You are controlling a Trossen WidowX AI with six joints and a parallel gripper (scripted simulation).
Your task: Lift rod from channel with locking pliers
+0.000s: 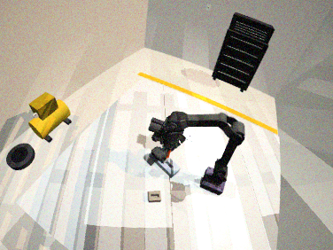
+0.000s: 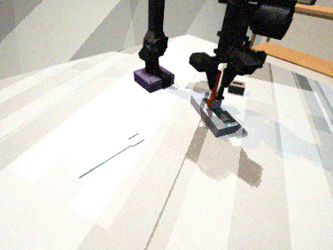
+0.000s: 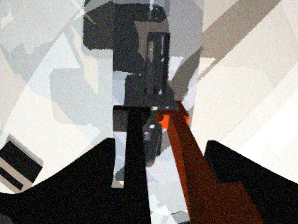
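The grey channel block is 9 cm below my gripper tip. The rest, counted from my gripper tip: box-shaped holster (20 cm to the left, 9 cm below, 7 cm behind).
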